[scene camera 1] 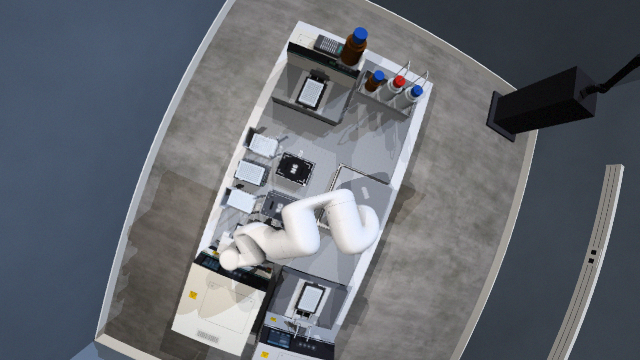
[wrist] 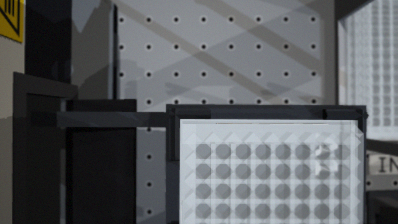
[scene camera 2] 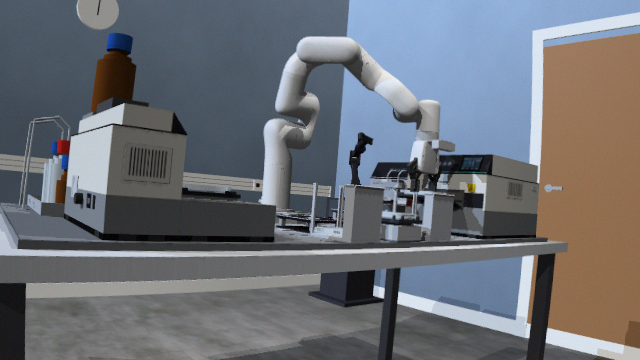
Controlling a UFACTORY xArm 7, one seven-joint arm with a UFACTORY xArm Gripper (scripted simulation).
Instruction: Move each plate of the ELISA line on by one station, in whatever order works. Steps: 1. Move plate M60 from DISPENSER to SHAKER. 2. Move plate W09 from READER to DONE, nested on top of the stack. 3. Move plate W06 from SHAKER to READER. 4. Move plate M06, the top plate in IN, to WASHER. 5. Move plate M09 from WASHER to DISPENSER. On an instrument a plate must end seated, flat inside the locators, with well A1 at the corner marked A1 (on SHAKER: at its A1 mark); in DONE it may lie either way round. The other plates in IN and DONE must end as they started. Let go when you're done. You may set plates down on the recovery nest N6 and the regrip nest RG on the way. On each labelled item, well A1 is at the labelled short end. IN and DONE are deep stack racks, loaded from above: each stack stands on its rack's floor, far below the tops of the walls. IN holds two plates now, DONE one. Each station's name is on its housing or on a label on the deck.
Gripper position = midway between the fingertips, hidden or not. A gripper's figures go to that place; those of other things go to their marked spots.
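Scene:
My gripper [scene camera 2: 423,193] is 1.50 m from the lens, and there's a brown bottle [scene camera 2: 114,78] that's 1.04 m from the lens.

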